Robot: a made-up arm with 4 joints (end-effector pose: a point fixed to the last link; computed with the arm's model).
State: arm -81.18 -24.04 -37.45 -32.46
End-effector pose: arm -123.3 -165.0 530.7 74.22 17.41 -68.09
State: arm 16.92 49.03 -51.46 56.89
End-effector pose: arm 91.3 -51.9 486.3 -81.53 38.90 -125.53
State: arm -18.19 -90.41 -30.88 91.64
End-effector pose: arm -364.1 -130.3 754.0 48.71 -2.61 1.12
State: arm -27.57 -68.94 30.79 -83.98
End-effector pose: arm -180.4 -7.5 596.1 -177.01 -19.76 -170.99
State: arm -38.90 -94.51 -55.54 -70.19
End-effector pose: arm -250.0 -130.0 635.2 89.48 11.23 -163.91
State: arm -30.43 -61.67 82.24 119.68
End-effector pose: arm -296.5 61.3 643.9 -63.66 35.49 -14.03
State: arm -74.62 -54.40 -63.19 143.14
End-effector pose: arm -122.9 -334.0 392.6 119.88 -33.88 72.02
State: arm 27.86 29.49 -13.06 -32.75
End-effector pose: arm -47.1 81.2 522.0 -34.32 -3.90 -9.87
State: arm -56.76 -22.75 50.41 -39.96
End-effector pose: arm -212.3 -85.6 527.2 131.54 -71.07 -84.73
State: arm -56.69 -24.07 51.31 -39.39
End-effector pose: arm -215.1 -86.4 526.0 134.59 -71.94 -88.19
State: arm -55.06 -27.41 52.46 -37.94
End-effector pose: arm -221.1 -86.3 527.7 140.06 -74.83 -95.40
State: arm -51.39 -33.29 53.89 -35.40
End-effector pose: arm -231.5 -84.1 532.8 155.80 -79.82 -114.57
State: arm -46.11 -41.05 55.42 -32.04
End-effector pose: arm -244.9 -78.6 539.9 -151.73 -82.75 -171.72
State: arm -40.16 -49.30 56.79 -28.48
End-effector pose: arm -258.6 -69.7 546.6 -108.46 -77.50 139.93
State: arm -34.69 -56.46 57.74 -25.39
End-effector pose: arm -269.9 -59.8 551.2 -97.48 -70.45 124.46
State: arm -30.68 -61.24 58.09 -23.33
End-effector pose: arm -276.9 -51.8 554.0 -94.57 -65.43 118.46
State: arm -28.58 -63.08 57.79 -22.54
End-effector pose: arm -279.3 -47.4 556.2 -93.49 -63.42 116.09
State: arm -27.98 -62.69 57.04 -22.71
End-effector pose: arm -278.3 -46.1 558.6 -92.69 -63.76 115.37
